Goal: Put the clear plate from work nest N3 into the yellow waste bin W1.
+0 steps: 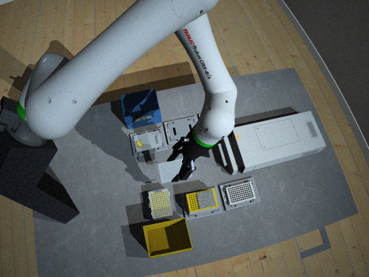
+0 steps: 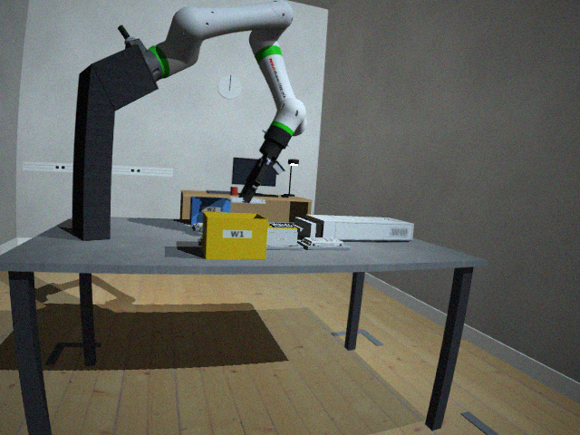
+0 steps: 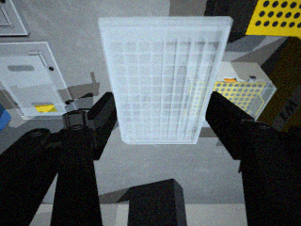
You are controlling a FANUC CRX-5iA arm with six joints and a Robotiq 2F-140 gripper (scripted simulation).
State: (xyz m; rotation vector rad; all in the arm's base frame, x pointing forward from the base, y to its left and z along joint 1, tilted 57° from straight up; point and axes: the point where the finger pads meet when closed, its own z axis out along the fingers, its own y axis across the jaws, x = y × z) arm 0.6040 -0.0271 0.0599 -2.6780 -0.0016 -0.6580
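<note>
Now: the yellow bin 5 cm behind my hand, 27 cm to the right of it and 13 cm below it. Round my hand: clear plate: 2 cm below; N3 label: 2 cm behind, 24 cm to the left, 16 cm below; yellow tip rack: 10 cm ahead, 13 cm to the right, 11 cm below.
</note>
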